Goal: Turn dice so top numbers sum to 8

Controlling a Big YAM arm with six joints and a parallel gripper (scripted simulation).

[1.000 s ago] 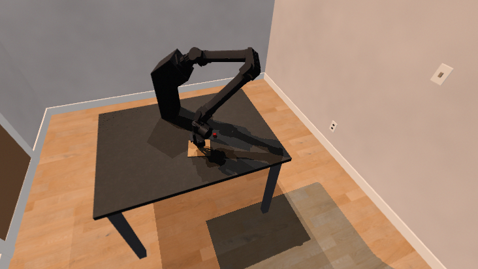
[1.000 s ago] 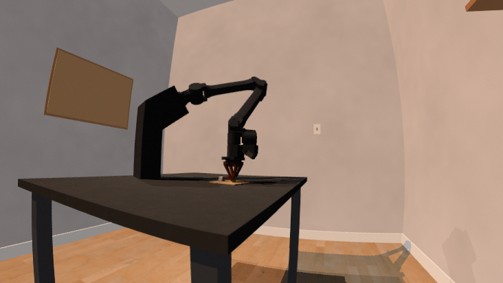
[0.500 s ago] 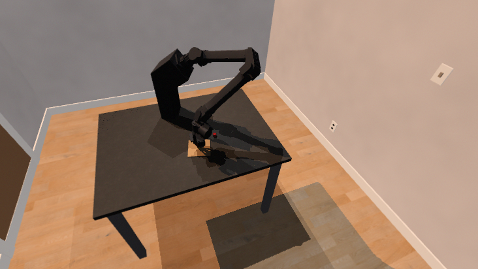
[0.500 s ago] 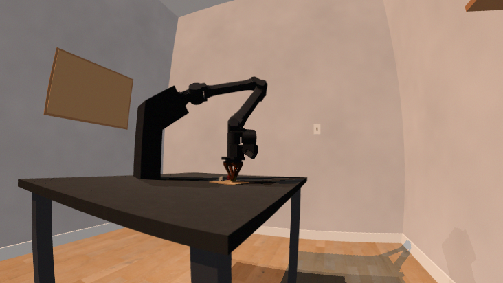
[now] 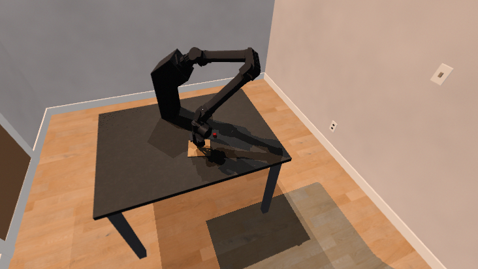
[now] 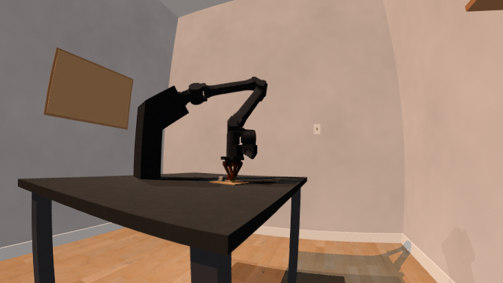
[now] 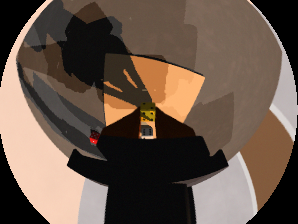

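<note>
The yellow die lies right at my hand. From my hand the other things lie so: tan mat (2 cm below); red die (12 cm to the left, 9 cm behind, 1 cm below); white die (6 cm behind, 1 cm below).
</note>
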